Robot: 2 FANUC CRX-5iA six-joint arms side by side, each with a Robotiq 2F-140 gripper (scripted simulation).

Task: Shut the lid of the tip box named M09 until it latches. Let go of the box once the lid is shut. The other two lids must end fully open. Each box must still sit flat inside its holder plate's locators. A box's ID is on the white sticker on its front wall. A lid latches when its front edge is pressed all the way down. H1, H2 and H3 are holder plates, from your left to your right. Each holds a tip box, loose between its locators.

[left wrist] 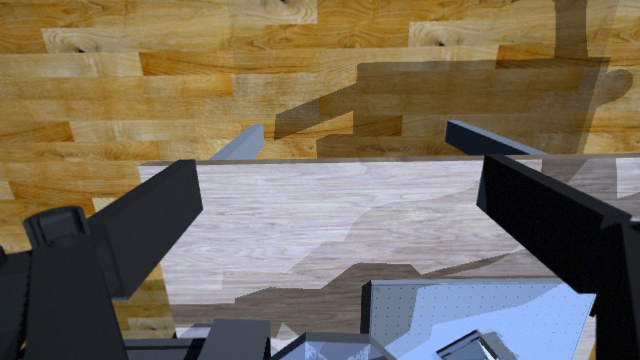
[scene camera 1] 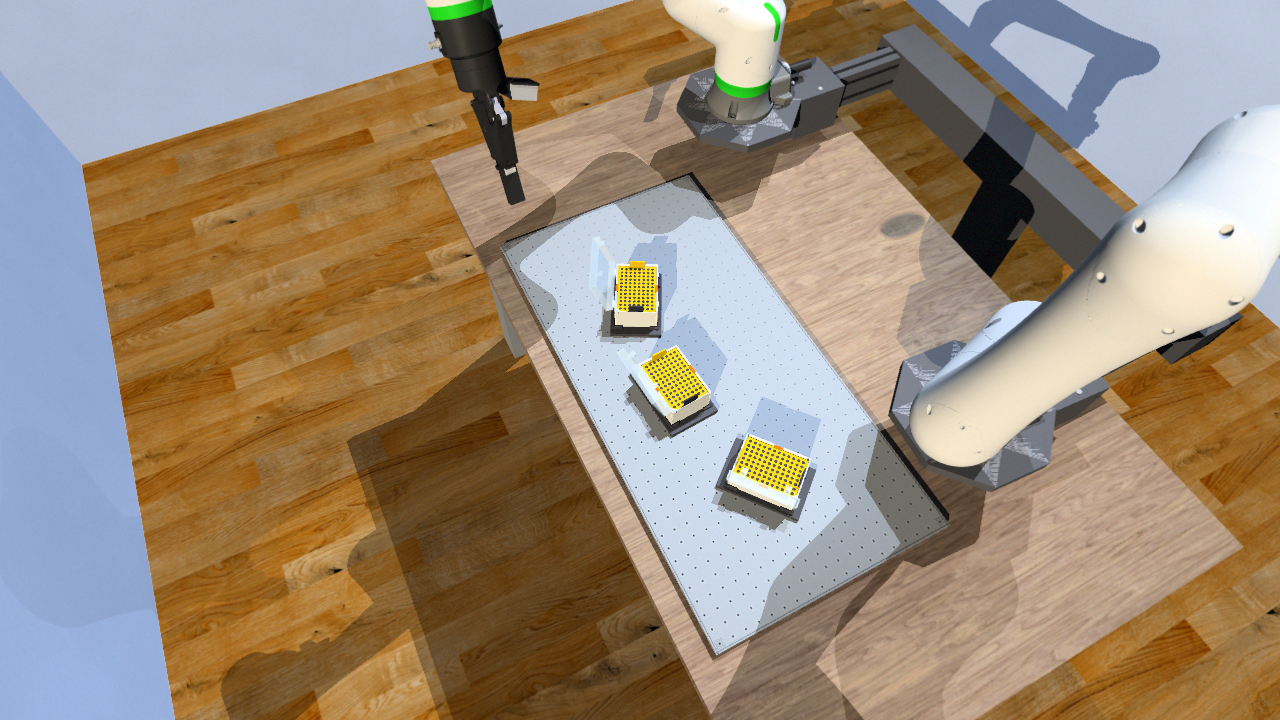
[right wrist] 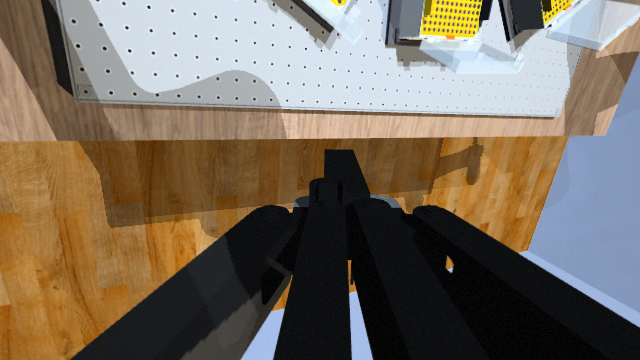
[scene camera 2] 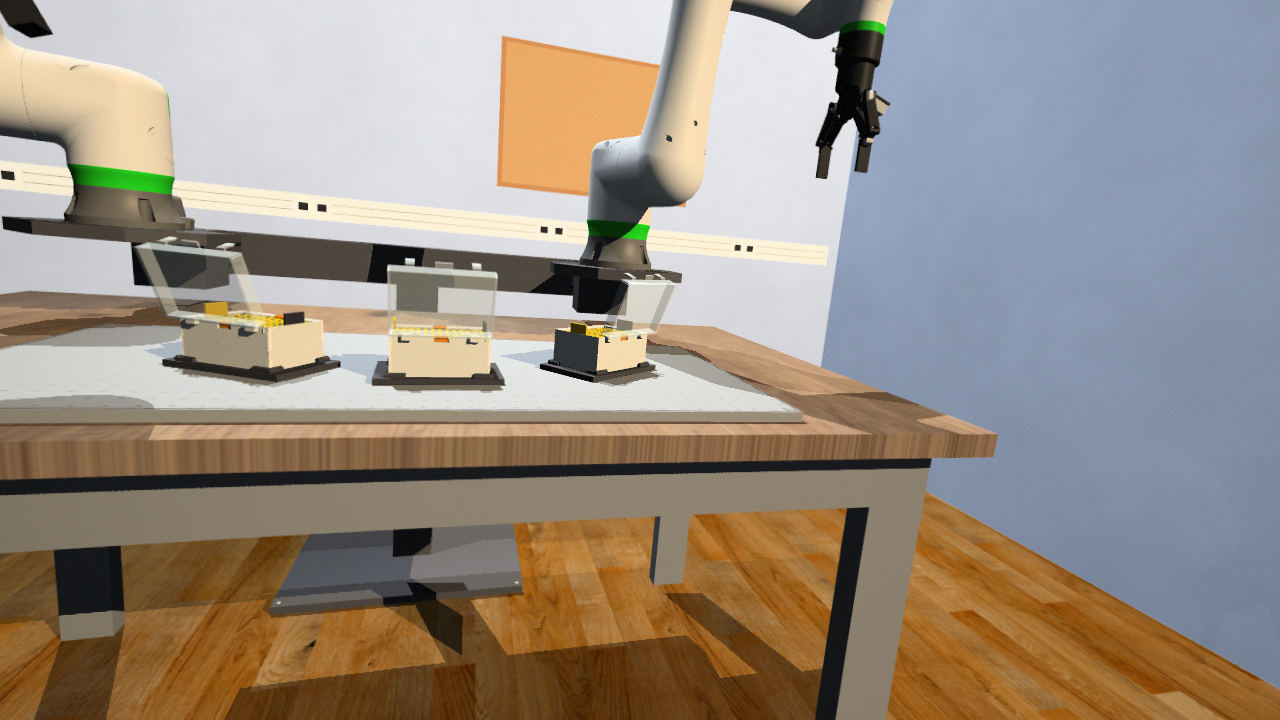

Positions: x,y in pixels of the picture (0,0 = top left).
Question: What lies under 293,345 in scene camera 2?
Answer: A tip box.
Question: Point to a tip box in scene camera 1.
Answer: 676,415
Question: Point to a holder plate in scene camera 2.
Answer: At 377,379
